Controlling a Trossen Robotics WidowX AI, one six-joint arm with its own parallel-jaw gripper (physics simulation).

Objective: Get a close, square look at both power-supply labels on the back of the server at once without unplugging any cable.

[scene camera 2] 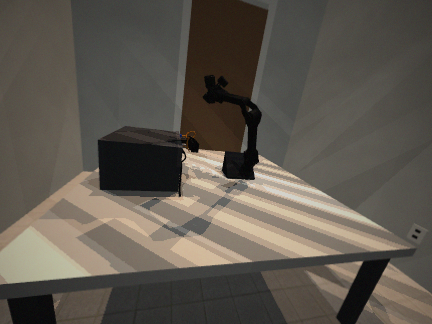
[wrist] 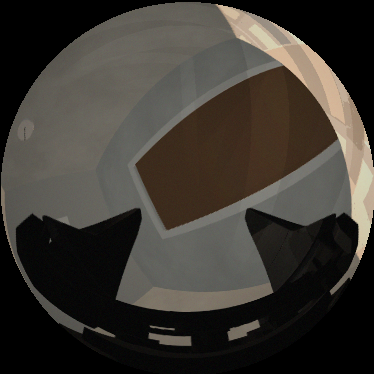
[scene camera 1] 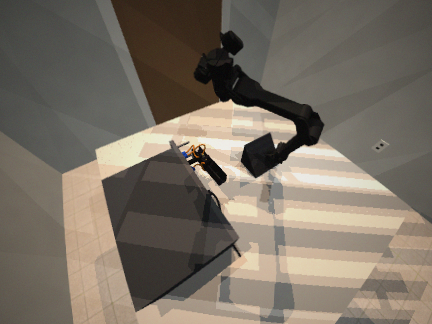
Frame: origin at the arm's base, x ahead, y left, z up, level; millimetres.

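Seen in the pictures: gripper, between the fingertips: [wrist: 194, 214] [scene camera 1: 212, 43]; arm's base, origin of its link: [scene camera 2: 246, 167] [scene camera 1: 270, 154].
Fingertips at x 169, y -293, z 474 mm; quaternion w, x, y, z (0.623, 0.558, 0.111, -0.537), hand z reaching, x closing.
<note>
Offsets run from my fingertips to a thing's top centre. "pt": to the spot under its first point. Level surfaces: height alone.
The dark server box [scene camera 1: 165, 225] [scene camera 2: 140, 165] stands on the table. Its cabled back is at the right in scene view 2, seen nearly edge-on. Orange cables {pt 162 mm ahead, 98 mm left, 361 mm down} [scene camera 1: 199, 149] [scene camera 2: 191, 134], blue connectors {pt 244 mm ahead, 104 mm left, 333 mm down} [scene camera 1: 184, 155] and a black cable loop {pt 246 mm ahead, 315 mm left, 414 mm down} [scene camera 1: 215, 199] [scene camera 2: 184, 156] are at that back. A black block {181 mm ahead, 176 mm left, 326 mm down} [scene camera 1: 215, 171] [scene camera 2: 193, 145] hangs beside the orange cables. The power-supply labels cannot be made out in either scene view, and the server does not show in the wrist view. My gripper [scene camera 1: 217, 56] [scene camera 2: 215, 87] [wrist: 194, 214] is open and empty, well above the cables, facing the walls and door.
My arm base [scene camera 1: 257, 156] [scene camera 2: 235, 167] stands on the table {537 mm down} [scene camera 1: 320, 225] [scene camera 2: 300, 225], across a gap from the server's back. A brown door [scene camera 1: 175, 50] [scene camera 2: 222, 60] [wrist: 215, 155] is behind the table. A wall outlet [scene camera 1: 380, 145] [scene camera 2: 416, 233] is at the right.
</note>
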